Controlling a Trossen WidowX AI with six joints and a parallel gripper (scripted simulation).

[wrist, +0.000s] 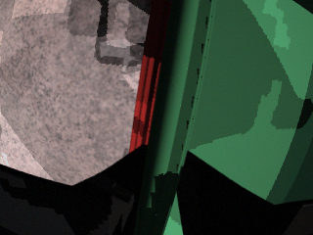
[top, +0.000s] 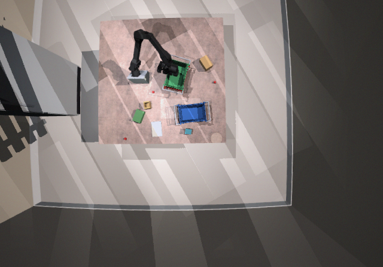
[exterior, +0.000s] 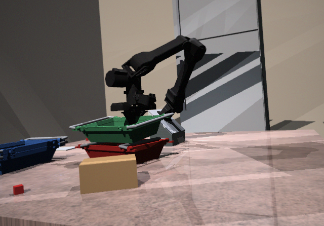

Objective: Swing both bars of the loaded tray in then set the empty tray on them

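My gripper tip is 70 mm short of the green tray, 10 mm to the left of it and 20 mm below it. Also, from my gripper tip: white card 70 mm behind, 530 mm to the right, 90 mm below; green block 260 mm behind, 430 mm to the right, 70 mm below; small tan box 190 mm behind, 310 mm to the right, 80 mm below.
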